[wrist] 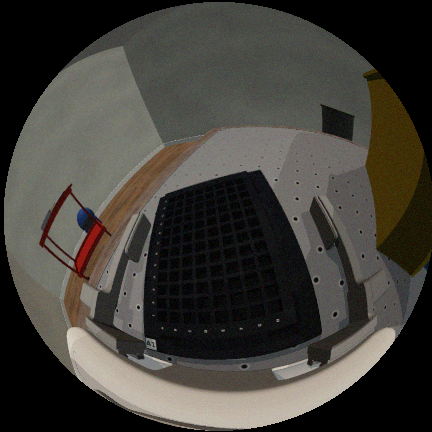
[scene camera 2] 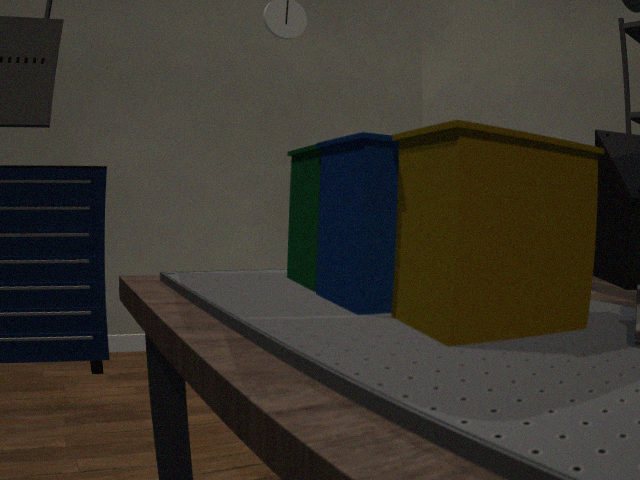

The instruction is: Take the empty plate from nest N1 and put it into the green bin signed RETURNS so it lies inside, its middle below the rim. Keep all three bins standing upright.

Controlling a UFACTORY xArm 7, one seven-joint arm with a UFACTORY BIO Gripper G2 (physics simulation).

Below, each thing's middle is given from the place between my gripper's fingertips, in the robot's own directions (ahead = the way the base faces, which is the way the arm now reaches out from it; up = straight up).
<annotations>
The black plate (wrist: 217, 272) is 3 cm behind my hand. Round my hand: yellow bin (scene camera 2: 496, 228): 6 cm ahead, 24 cm to the right, 7 cm above; green bin (scene camera 2: 306, 162): 2 cm ahead, 51 cm to the right, 7 cm above; blue bin (scene camera 2: 358, 199): 5 cm ahead, 38 cm to the right, 7 cm above.
</annotations>
